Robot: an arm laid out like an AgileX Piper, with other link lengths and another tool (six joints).
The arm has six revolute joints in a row. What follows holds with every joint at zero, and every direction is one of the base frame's. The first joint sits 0.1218 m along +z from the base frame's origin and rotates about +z. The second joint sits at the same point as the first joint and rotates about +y. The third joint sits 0.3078 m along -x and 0.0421 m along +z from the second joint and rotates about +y. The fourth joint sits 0.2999 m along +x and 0.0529 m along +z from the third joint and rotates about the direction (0.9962, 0, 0.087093). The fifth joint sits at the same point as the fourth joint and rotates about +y. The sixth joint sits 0.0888 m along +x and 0.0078 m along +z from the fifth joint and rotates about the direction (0.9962, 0, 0.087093). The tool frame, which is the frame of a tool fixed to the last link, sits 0.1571 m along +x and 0.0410 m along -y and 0.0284 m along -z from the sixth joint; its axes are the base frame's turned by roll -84.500, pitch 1.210 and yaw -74.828 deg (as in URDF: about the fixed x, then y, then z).
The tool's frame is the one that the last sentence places.
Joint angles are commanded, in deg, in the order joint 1, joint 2, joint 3, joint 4, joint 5, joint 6. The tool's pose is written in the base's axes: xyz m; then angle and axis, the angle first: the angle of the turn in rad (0 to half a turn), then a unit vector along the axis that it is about. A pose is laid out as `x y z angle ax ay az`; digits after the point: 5 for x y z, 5 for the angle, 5 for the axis.
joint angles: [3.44, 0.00, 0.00, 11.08, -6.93, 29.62]
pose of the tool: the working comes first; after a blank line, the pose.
Where each joint sits with the arm in this pose, in the base's axes (m; each line is computed from the numbers above, not from the rounded line before):
joint 1: 0.0000 0.0000 0.1218
joint 2: 0.0000 0.0000 0.1218
joint 3: -0.3072 -0.0185 0.1639
joint 4: -0.0079 -0.0005 0.2168
joint 5: -0.0079 -0.0005 0.2168
joint 6: 0.0793 0.0027 0.2351
the tool: 0.2421 0.0051 0.2092

0.24208 0.00510 0.20921 1.32863 -0.47935 0.77235 -0.41677
